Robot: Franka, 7 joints.
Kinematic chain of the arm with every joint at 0, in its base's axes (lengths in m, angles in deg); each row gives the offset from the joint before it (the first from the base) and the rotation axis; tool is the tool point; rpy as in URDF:
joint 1: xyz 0 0 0.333 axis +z
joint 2: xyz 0 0 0 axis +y
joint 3: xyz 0 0 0.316 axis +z
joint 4: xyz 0.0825 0 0 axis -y
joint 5: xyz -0.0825 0 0.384 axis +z
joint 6: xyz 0 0 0 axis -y
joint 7: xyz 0.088 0 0 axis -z
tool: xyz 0 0 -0.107 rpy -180 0 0
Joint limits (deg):
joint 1: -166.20..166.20
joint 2: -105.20..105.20
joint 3: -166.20..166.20
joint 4: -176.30..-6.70
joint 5: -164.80..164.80
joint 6: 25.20..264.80
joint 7: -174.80..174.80
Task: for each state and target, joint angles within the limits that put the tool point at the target. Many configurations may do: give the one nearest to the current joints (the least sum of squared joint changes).
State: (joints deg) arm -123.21 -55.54 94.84 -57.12 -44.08 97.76 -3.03
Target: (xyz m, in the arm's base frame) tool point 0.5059 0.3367 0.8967
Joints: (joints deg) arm -112.81 -45.94 89.18 -34.43 -48.04 112.74 -3.03
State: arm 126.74 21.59 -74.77 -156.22 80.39 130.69 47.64
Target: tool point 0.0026 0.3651 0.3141
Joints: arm 130.89 -22.71 -56.03 -157.64 78.46 109.91 47.64
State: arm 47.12 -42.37 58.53 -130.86 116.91 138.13 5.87
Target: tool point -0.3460 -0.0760 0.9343
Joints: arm 73.64 -73.20 30.41 -96.79 117.03 139.92 5.87
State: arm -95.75 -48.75 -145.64 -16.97 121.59 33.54 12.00
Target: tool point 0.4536 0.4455 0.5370
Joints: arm -140.85 -79.43 -142.44 -7.98 128.23 25.20 12.00
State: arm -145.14 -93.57 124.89 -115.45 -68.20 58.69 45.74
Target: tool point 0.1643 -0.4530 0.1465
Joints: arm -166.20 -105.20 121.32 -123.49 -71.49 86.18 45.74
